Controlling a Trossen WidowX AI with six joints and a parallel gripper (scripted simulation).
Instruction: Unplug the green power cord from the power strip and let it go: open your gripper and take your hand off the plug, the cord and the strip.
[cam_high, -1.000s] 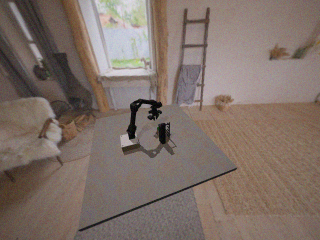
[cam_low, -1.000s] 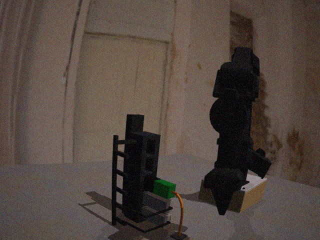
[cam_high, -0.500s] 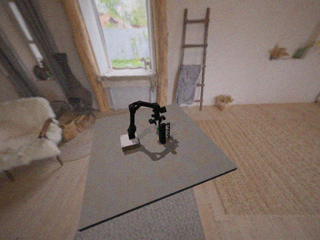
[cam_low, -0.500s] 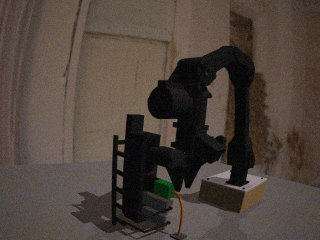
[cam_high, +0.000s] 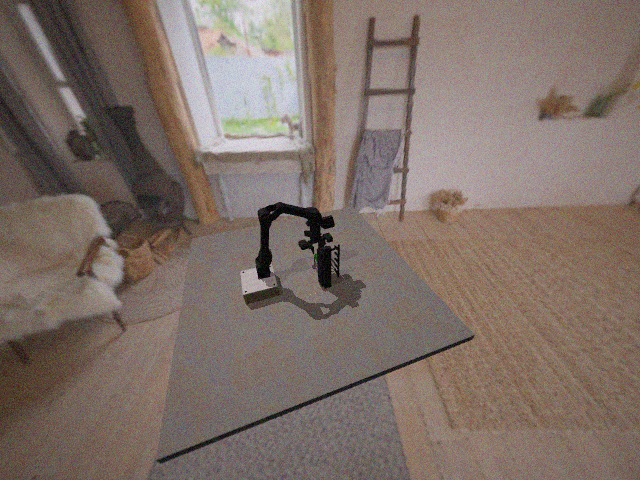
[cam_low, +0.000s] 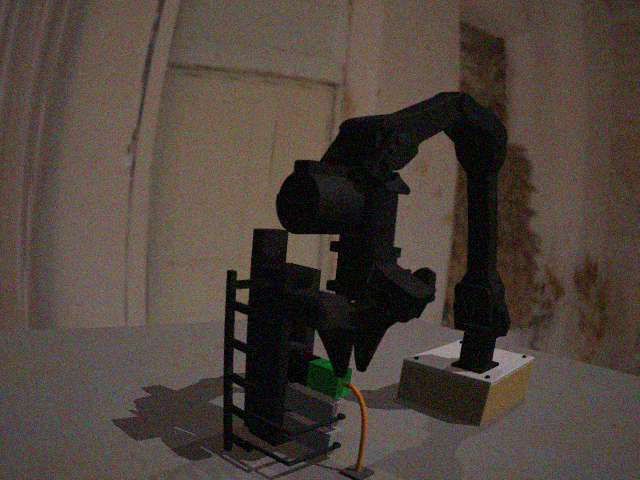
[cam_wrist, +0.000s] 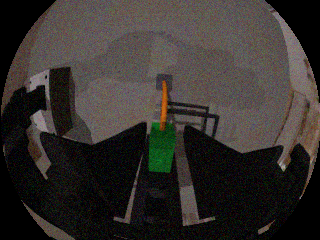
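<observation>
My gripper tip is now 1 cm short of the green plug, 5 cm to the left of it and 1 cm above it.
</observation>
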